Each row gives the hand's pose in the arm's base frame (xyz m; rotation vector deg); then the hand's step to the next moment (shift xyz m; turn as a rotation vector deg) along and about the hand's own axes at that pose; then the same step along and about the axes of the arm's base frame.
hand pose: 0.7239 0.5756 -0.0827 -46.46 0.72 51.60
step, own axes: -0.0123 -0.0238 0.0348 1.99 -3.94 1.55
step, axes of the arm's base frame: -0.0021 0.0051 0.0436 3.55 0.97 2.89
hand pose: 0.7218 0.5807 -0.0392 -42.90 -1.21 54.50
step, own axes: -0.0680 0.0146 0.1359 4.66 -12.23 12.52
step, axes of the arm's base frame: -0.0964 0.0321 0.1139 7.56 6.28 15.21
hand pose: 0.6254 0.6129 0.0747 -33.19 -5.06 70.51
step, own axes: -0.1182 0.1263 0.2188 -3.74 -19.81 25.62
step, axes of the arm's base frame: -0.2307 0.0003 0.1568 6.33 1.93 31.92
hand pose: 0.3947 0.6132 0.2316 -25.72 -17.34 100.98
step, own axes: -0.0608 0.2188 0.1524 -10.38 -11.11 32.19
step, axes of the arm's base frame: -0.2476 -0.1052 0.0492 -2.92 -6.33 34.91
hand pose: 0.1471 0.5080 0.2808 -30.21 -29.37 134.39
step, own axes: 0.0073 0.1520 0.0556 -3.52 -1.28 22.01
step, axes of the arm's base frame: -0.1121 -0.1133 -0.0292 -7.78 -6.30 19.95
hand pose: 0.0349 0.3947 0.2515 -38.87 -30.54 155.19
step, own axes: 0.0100 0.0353 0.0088 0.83 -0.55 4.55
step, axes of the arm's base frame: -0.0197 -0.0301 -0.0115 -2.87 -0.48 3.64
